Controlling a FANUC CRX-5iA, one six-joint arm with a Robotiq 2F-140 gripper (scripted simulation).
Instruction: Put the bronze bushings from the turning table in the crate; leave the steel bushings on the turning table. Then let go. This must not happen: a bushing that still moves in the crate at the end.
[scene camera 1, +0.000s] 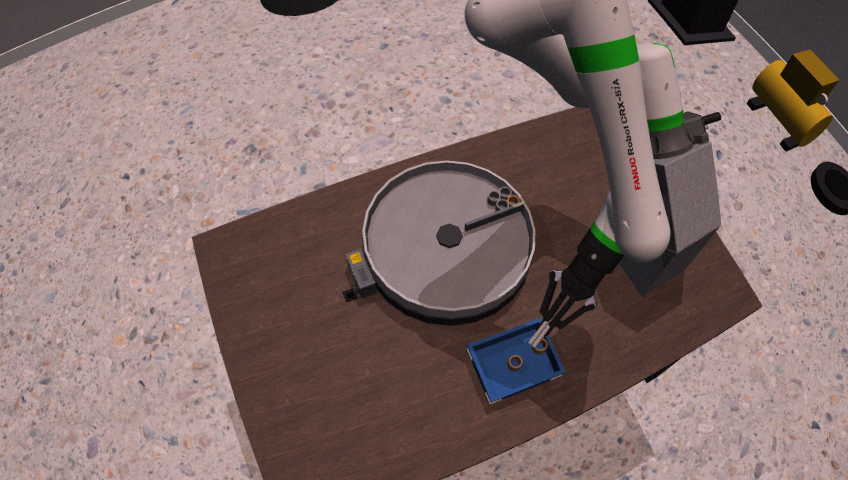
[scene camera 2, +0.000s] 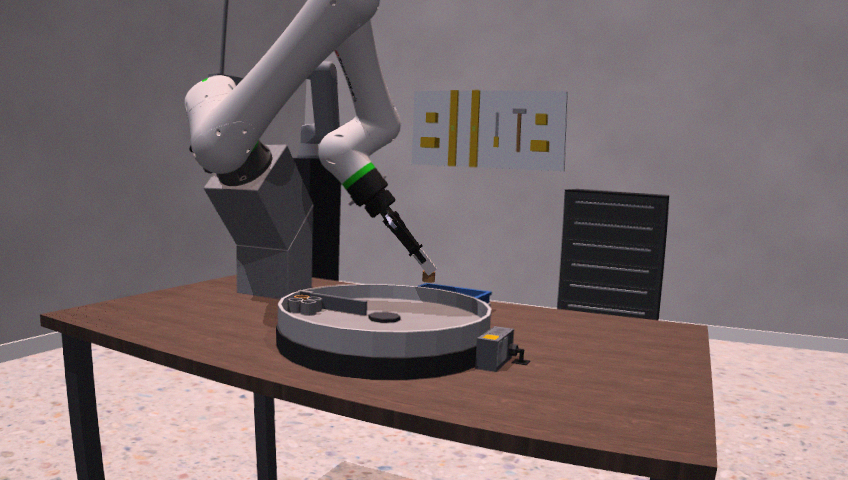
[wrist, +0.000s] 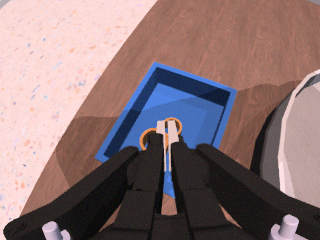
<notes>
In view: my gripper (scene camera 1: 533, 343), a turning table (scene camera 1: 367, 280) and a crate (scene camera 1: 492, 354).
My gripper is seen too in scene camera 2 (scene camera 2: 432, 272) and in the wrist view (wrist: 166, 132). The turning table also shows in scene camera 2 (scene camera 2: 365, 354). The crate also shows in the wrist view (wrist: 203, 107).
</notes>
